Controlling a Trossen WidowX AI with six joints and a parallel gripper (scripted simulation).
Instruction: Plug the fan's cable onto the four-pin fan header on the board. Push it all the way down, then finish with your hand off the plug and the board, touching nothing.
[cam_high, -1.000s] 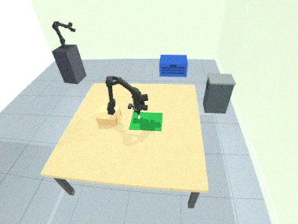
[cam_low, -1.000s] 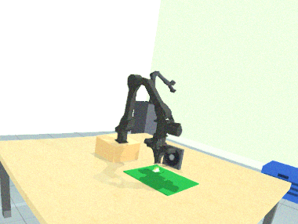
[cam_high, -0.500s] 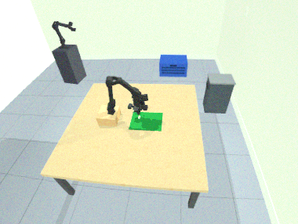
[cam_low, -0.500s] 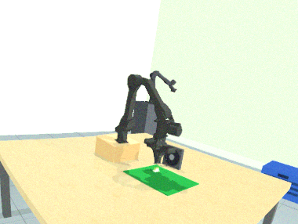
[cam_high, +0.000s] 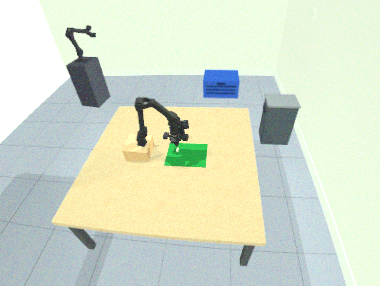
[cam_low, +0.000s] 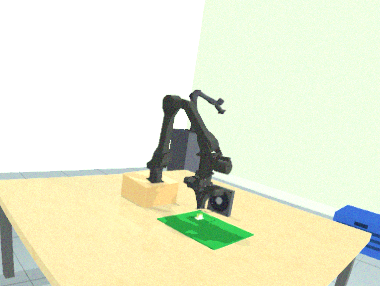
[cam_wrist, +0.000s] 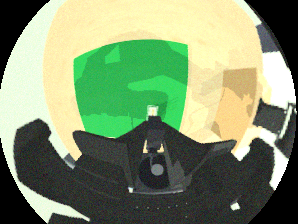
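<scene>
Now: the dark plug 10 mm to the left of my gripper tip and 10 mm above it. The rest, counted from my gripper tip: green board (80 mm ahead, 20 mm to the right, 80 mm below); black fan (40 mm behind, 140 mm to the left).
</scene>
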